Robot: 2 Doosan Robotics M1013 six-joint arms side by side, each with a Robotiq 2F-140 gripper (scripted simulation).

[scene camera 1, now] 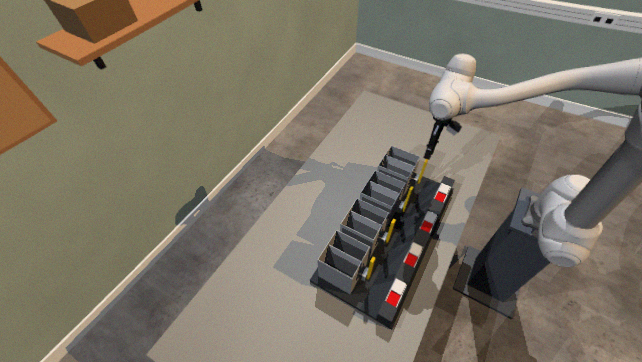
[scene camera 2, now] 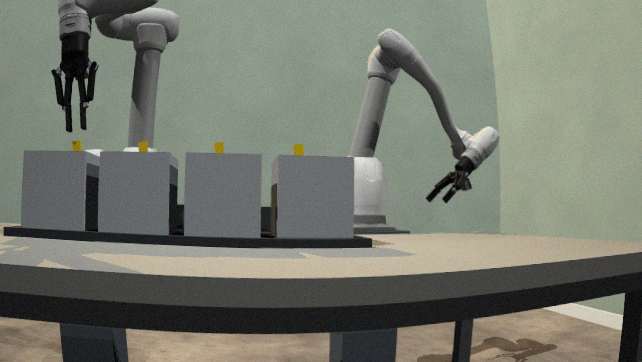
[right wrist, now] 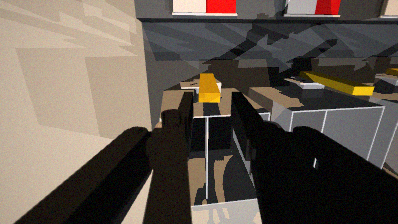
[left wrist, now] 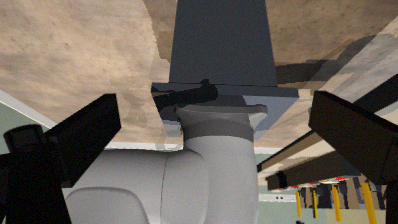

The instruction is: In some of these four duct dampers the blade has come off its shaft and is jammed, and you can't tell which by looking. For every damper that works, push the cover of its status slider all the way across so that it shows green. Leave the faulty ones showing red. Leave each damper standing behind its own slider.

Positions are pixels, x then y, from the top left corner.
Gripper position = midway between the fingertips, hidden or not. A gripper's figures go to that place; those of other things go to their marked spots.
Scene:
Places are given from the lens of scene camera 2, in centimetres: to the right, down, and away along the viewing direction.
my left gripper [scene camera 2: 435, 200]: 47, 8, 181
my right gripper [scene camera 2: 76, 130]: -61, -13, 98
damper [scene camera 2: 59, 188]: -54, 2, 79
damper [scene camera 2: 222, 197]: -19, 3, 86

